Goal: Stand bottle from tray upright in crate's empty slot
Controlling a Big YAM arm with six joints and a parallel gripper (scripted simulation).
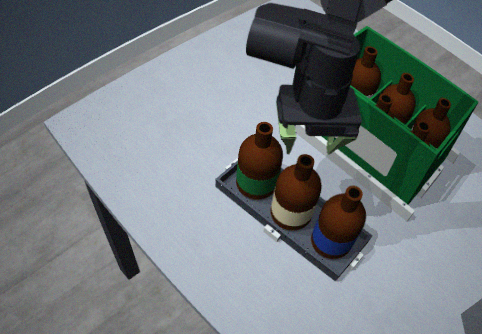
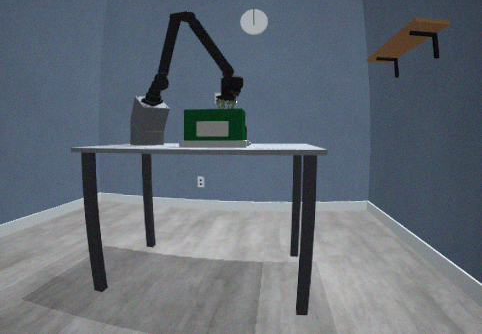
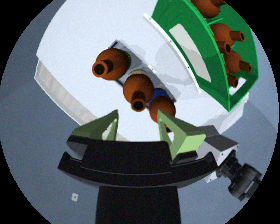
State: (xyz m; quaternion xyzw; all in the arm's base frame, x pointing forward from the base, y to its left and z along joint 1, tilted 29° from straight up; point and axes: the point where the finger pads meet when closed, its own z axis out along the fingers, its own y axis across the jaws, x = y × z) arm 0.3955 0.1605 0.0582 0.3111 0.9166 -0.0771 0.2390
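The brown bottle is 110 mm below my hand. Also, from my hand: grey tray 180 mm below; then crate 250 mm to the right, 110 mm below, 10 mm behind.
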